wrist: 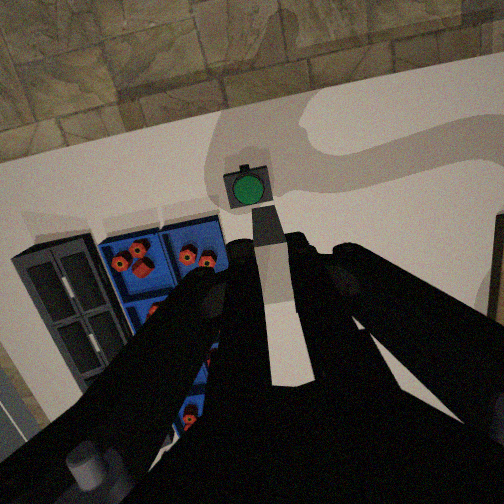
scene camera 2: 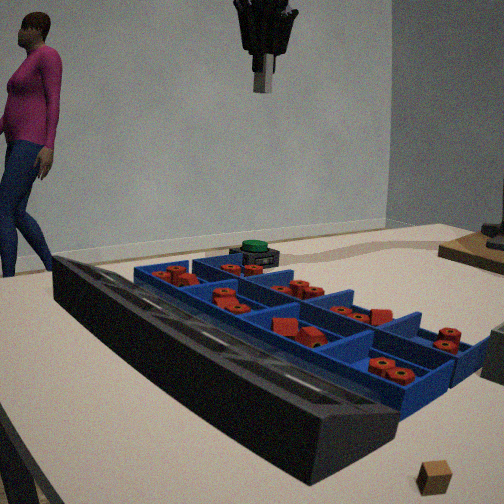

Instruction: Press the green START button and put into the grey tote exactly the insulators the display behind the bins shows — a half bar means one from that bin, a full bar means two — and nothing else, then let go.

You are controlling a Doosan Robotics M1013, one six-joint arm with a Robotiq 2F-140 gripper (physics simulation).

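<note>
The green START button sits on its dark base on the table beyond the far end of the blue bins. My gripper hangs high above the button, shut and empty. In the wrist view the fingertips point just below the button. The bins hold red insulators in several compartments, some round, some blocky. The long black display lies along the bins; in the wrist view its panels look dark with small white marks. A corner of the grey tote shows at the right edge.
A person in a magenta top stands at the far left beside the table. A small brown cube lies near the front. A wooden platform with a dark stand is at the far right.
</note>
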